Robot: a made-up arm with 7 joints.
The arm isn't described. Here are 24 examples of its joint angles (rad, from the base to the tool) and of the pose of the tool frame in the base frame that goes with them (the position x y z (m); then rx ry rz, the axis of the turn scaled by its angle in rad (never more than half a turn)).
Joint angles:
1: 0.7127 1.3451 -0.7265 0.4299 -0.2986 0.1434 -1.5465
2: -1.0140 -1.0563 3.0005 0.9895 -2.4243 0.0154 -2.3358
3: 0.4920 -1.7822 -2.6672 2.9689 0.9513 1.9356 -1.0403
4: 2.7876 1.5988 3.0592 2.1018 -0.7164 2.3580 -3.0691
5: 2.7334 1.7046 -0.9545 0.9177 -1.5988 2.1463 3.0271
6: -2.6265 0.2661 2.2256 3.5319 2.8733 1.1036 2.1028
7: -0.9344 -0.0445 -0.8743 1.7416 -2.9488 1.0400 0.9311
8: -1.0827 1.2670 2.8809 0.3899 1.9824 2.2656 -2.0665
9: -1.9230 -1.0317 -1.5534 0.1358 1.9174 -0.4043 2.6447
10: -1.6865 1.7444 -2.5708 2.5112 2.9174 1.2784 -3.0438
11: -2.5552 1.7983 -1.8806 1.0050 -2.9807 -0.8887 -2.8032
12: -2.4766 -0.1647 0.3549 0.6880 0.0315 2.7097 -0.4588
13: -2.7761 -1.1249 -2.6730 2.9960 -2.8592 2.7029 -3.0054
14: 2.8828 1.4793 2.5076 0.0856 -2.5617 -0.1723 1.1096
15: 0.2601 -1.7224 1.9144 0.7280 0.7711 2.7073 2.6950
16: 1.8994 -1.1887 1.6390 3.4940 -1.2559 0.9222 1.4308
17: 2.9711 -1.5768 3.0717 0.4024 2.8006 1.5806 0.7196
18: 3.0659 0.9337 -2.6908 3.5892 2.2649 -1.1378 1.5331
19: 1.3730 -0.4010 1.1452 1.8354 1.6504 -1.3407 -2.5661
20: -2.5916 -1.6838 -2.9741 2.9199 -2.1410 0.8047 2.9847
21: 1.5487 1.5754 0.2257 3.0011 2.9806 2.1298 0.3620
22: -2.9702 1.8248 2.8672 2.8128 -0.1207 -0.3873 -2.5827
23: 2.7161 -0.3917 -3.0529 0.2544 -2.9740 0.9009 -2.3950
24: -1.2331 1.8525 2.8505 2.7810 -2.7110 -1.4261 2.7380
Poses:
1: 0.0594 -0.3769 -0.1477 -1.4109 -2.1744 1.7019
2: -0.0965 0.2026 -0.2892 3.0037 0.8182 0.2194
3: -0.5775 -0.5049 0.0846 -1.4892 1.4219 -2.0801
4: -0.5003 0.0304 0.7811 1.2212 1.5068 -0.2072
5: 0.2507 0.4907 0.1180 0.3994 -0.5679 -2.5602
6: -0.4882 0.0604 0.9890 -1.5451 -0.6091 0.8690
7: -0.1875 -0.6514 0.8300 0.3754 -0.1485 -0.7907
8: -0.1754 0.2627 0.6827 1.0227 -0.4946 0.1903
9: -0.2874 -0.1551 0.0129 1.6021 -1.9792 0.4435
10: -0.2699 -0.8629 0.3812 2.1196 1.1905 -0.3940
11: -0.2030 0.4252 0.4499 1.3952 1.4355 2.3074
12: -0.1825 -0.2930 0.2187 -0.8354 0.9836 0.4816
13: 0.5807 0.1250 0.6905 1.7045 1.2514 -2.1527
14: 0.3943 -0.1331 0.4195 1.8342 0.6331 1.5845
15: 0.0509 0.3409 0.1085 0.5893 -1.7935 1.5026
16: 0.4839 -0.6084 0.6641 0.3354 -0.0829 0.6817
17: -0.2544 0.0497 -0.2146 1.0948 2.5598 0.5197
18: -0.5817 -0.1332 0.6185 0.2571 -0.5126 1.4467
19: -0.3365 0.2002 0.8381 -0.9543 -1.2266 -2.2106
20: 0.7596 0.4613 0.1179 -1.6219 0.9346 -1.8000
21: 0.0219 0.7846 0.4395 0.3400 -0.3577 1.8863
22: -0.8307 -0.1318 0.1112 -0.0420 -1.8693 0.1827
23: 0.1957 -0.0582 -0.2024 -2.2858 1.6673 -1.1224
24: 0.2292 -0.6228 0.3616 0.1859 0.0236 -1.5153
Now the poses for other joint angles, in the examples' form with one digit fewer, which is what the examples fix.
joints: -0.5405 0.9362 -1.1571 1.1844 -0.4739 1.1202 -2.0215
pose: -0.195 -0.643 0.118 -1.953 -0.680 1.294
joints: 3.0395 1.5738 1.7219 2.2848 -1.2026 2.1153 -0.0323
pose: -0.656 -0.384 0.225 -1.160 2.287 -0.358
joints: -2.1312 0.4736 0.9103 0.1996 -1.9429 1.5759 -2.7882
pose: 0.112 -0.201 -0.145 0.297 -1.993 0.711
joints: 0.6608 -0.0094 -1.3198 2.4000 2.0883 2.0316 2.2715
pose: 0.309 -0.076 1.065 -1.348 1.027 1.028
